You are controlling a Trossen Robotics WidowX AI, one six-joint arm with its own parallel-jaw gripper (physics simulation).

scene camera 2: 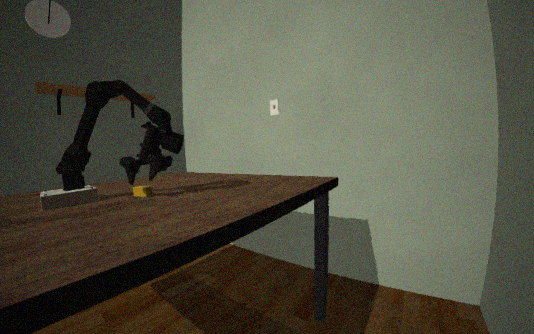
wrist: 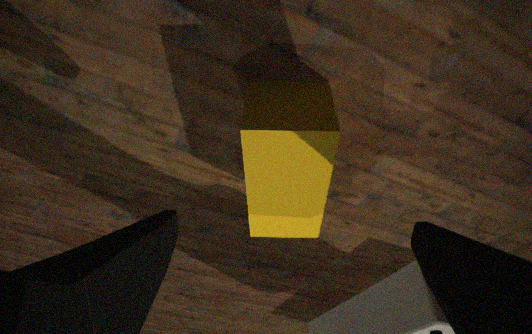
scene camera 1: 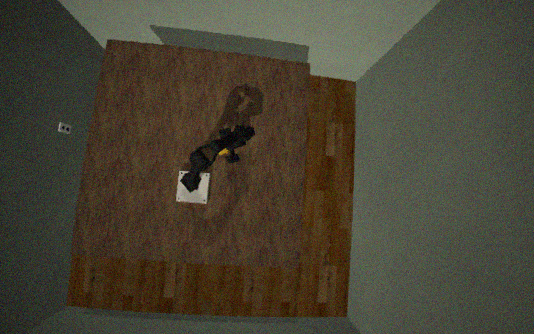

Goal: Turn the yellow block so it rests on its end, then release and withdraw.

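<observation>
The yellow block (scene camera 1: 224,152) (scene camera 2: 142,191) (wrist: 287,180) lies on its long side on the brown wooden table. In the wrist view its lit top face and its shaded far end face show. My gripper (scene camera 2: 141,182) (wrist: 297,228) is open, with nothing between its fingers. In scene camera 2 its fingertips hang a little above the block. In the wrist view the fingertips stand left and right of the block's near end, apart from it. In scene camera 1 the arm hides part of the block.
The arm's white base plate (scene camera 1: 199,196) (scene camera 2: 70,198) stands on the table (scene camera 1: 150,225) (scene camera 2: 165,235) near the block, and its edge shows at the lower right in the wrist view. The table's edge drops off to the wooden floor (scene camera 1: 327,200).
</observation>
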